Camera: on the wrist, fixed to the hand. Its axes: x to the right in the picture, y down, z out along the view.
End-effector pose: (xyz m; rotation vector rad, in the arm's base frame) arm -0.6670 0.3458 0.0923 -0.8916 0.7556 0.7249
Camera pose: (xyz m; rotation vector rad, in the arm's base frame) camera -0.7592 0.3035 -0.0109 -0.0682 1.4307 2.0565
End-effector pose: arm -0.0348 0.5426 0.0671 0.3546 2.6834 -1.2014
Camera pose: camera -0.0378 0.6871 0.0603 1.8830 1.4011 -0.6117
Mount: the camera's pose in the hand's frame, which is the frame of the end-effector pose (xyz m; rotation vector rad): 0.0252 0.0972 -0.1042 0.0405 -0.0044 1.5848
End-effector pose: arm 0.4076 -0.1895 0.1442 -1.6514 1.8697 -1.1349
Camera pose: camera 0.2633 -0.1840 0.1356 0.1597 2.1897 -0.3825
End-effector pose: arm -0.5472 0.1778 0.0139 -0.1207 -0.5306 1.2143
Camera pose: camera -0.5776 0.2554 -0.1044 -0.5716 -0.3566 2.7559
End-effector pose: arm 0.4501 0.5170 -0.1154 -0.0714 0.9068 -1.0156
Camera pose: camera 0.4525 0.5877 -0.2416 0.6009 0.6409 0.4497
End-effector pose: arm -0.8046 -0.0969 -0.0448 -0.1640 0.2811 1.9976
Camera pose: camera -0.9043 -0.1429 -0.1391 -0.1296 -0.4027 -2.6601
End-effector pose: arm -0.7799 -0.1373 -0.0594 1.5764 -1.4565 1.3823
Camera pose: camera -0.9060 -0.0742 -0.0270 -0.0916 2.2505 -1.6389
